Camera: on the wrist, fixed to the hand. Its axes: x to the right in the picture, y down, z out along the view.
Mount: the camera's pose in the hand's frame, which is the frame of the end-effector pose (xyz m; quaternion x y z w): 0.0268 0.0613 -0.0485 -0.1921 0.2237 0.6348 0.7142
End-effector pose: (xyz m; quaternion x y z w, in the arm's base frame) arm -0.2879 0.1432 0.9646 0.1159 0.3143 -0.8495 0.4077
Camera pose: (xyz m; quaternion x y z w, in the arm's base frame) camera -0.2610 0.1283 0.8879 0.3940 0.4053 -0.2616 0.7824
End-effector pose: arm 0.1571 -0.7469 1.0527 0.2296 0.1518 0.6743 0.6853
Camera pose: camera 0.0808 -0.7158 1.0461 -0.0221 -0.0136 0.9971 0.0715
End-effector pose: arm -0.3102 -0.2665 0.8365 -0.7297 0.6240 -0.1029 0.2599
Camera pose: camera -0.3804 -0.3098 0.8416 0.1519 -0.9868 -0.0481 0.0288
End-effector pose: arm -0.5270 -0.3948 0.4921 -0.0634 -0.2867 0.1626 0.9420
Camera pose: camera -0.4954 -0.3293 0.4528 -0.4446 0.0150 0.6448 0.6215
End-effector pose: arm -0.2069 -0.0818 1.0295 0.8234 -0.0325 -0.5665 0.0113
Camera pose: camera -0.1546 -0.1456 1.0253 0.6920 -0.4345 -0.2195 0.5331
